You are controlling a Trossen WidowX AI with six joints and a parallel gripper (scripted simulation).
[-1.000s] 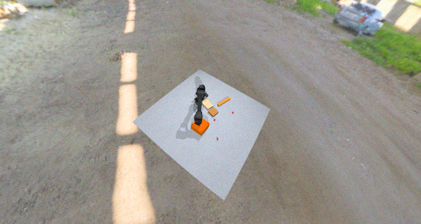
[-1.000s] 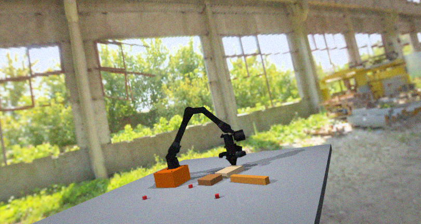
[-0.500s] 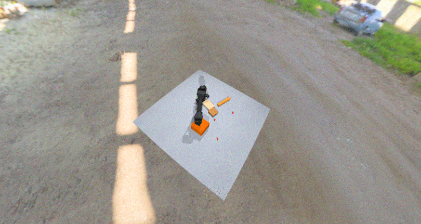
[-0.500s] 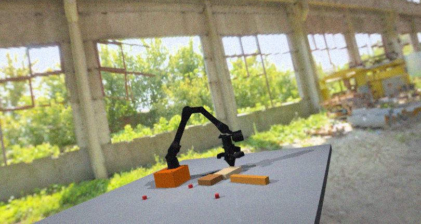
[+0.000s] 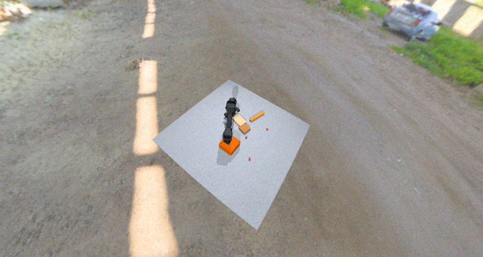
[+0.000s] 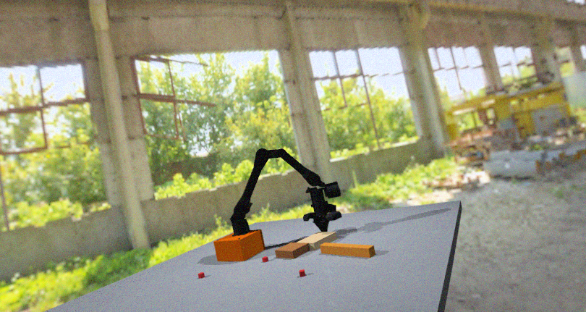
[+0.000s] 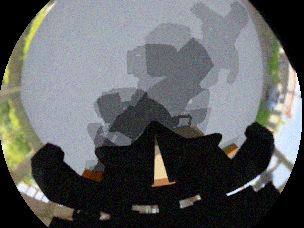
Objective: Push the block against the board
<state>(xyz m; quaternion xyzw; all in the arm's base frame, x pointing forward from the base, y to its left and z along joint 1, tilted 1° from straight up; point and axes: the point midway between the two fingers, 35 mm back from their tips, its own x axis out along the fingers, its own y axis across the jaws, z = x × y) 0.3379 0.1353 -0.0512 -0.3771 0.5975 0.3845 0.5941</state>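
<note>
Right now my gripper tip is 10 mm past the pale tan flat block, 100 mm to the left of it and 10 mm below it. From my gripper tip the other things lie so: long orange board 150 mm ahead, 260 mm to the right, 10 mm above; then brown square block 80 mm behind, 210 mm to the right, 10 mm above.
</note>
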